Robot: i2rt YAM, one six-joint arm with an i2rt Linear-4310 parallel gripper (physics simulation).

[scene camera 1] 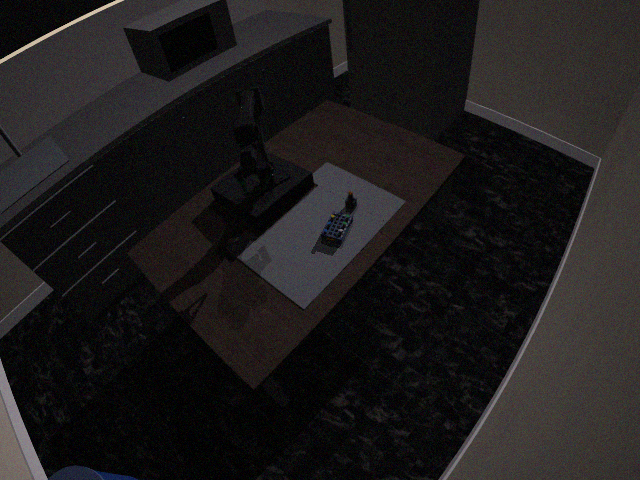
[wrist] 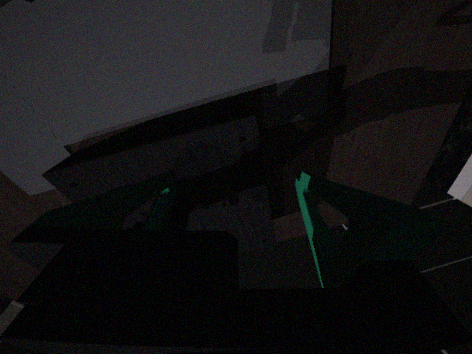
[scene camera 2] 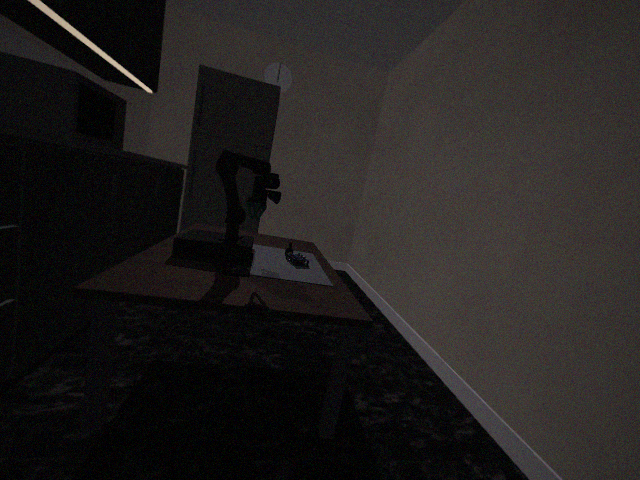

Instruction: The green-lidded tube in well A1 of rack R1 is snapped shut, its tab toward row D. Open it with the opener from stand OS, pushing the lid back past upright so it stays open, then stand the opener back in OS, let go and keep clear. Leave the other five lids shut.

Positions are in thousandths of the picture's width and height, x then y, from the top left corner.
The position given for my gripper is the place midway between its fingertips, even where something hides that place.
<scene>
My gripper (wrist: 501,499) is open, holding nothing. Further things: a grey mat (scene camera 1: 455,532).
The grey mat is seen too in scene camera 2 (scene camera 2: 421,547).
</scene>
